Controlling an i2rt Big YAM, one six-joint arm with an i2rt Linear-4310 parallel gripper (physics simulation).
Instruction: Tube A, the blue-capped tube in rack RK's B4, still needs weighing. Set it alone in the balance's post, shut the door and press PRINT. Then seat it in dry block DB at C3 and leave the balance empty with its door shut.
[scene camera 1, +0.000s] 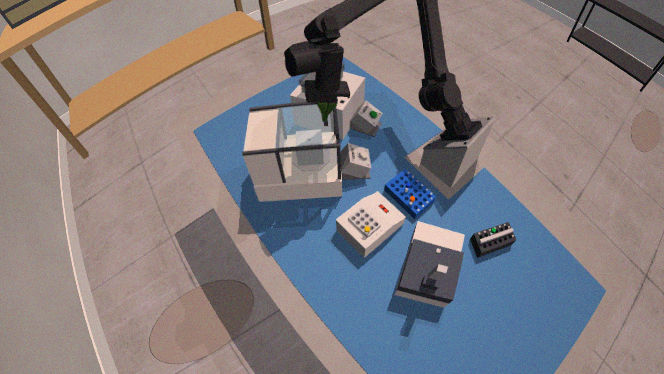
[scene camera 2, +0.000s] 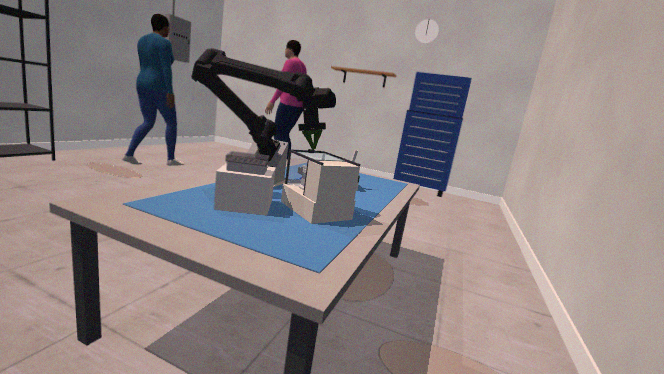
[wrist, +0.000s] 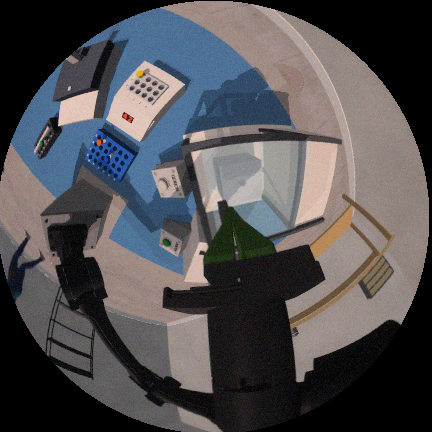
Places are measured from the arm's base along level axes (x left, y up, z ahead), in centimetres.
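Where they show: gripper, fingertip midpoint: (scene camera 1: 323, 120) (scene camera 2: 313, 149) (wrist: 228, 210); arm's base, origin of the base link: (scene camera 1: 462, 133) (scene camera 2: 267, 150) (wrist: 66, 235).
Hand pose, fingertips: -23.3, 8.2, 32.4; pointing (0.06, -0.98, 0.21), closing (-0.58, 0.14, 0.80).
Observation:
Things, the pixels of their top centre, and the offset from my fingertips, as dx, dy, dz. "spot": a spot on its surface instead.
- glass-walled balance, middle of its top: (wrist: 260, 206) (scene camera 1: 307, 120) (scene camera 2: 317, 151) -3.0, -0.3, +2.7
- small dark handle, surface spot: (wrist: 222, 204) spot: +0.7, -0.7, -0.1
- blue-capped tube, middle of its top: (scene camera 1: 407, 185) +21.0, -17.0, -11.3
- blue rack, middle of its top: (wrist: 106, 156) (scene camera 1: 410, 190) +22.0, -19.5, -12.1
- orange-capped tube, middle of its top: (wrist: 98, 141) (scene camera 1: 412, 198) +24.7, -17.1, -9.2
- white dry block, middle of its top: (wrist: 136, 98) (scene camera 1: 372, 214) +21.3, -15.5, +3.1
- yellow-capped tube, middle of its top: (wrist: 139, 72) (scene camera 1: 367, 228) +23.8, -13.8, +7.4
- box with a dial, surface spot: (wrist: 165, 181) (scene camera 1: 360, 156) spot: +5.7, -15.4, -7.5
- black rack, middle of its top: (scene camera 1: 497, 235) (wrist: 39, 140) +50.2, -17.7, -19.3
My gripper (scene camera 1: 326, 118) (scene camera 2: 312, 147) (wrist: 228, 210) is shut with nothing between its green fingers. It points down at the top of the glass-walled balance (scene camera 1: 300, 192) (scene camera 2: 337, 192) (wrist: 320, 175), its tips close to a small dark handle (wrist: 222, 204); contact is not clear. No tube shows inside the balance; I cannot tell how far its door stands open. A blue-capped tube (scene camera 1: 408, 185) stands in the blue rack (scene camera 1: 416, 212) (wrist: 131, 148), beside an orange-capped tube (scene camera 1: 412, 198) (wrist: 99, 142). The white dry block (scene camera 1: 390, 220) (wrist: 167, 100) holds a yellow-capped tube (scene camera 1: 367, 229) (wrist: 140, 73) at one corner.
A box with a green button (scene camera 1: 373, 114) (wrist: 166, 242) and a box with a dial (scene camera 1: 357, 157) (wrist: 167, 180) stand beside the balance. A dark-lidded machine (scene camera 1: 435, 265) (wrist: 82, 75) and a black rack (scene camera 1: 494, 245) (wrist: 47, 137) stand beyond the dry block.

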